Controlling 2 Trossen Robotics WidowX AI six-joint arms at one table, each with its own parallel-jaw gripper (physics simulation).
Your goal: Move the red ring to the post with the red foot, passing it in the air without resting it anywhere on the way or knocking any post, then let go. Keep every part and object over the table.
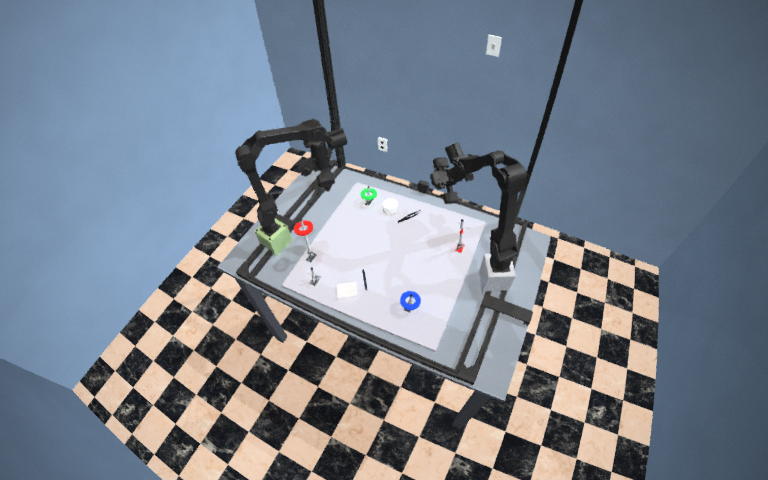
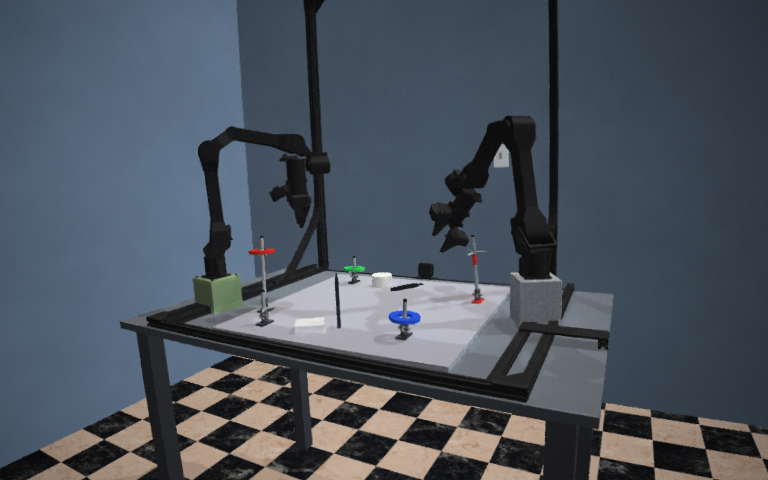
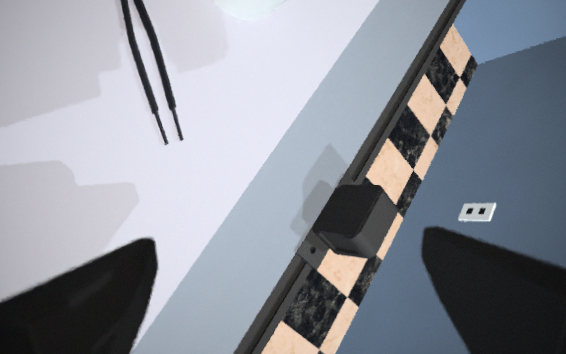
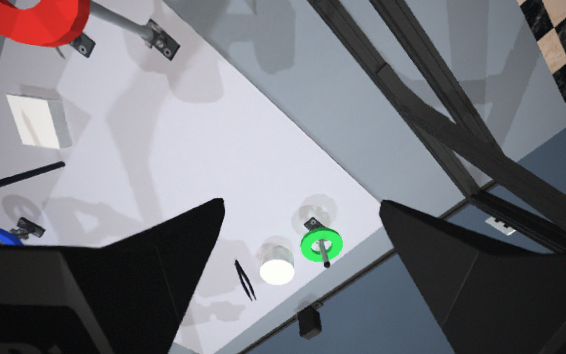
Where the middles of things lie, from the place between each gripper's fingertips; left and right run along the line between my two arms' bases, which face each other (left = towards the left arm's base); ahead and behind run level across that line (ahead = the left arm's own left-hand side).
Now: the green ring [image 4: 309,238] 28 cm to the right of my left hand, 9 cm below it and 1 cm ahead of it. Also, from my left hand: white block [image 4: 41,121]: 48 cm ahead, 24 cm to the right, 12 cm below.
I see the green ring 130 mm behind my right hand, 120 mm to the left of it and 160 mm below it. From my right hand the other things lie so: white block (330 mm ahead, 170 mm to the left, 200 mm below).
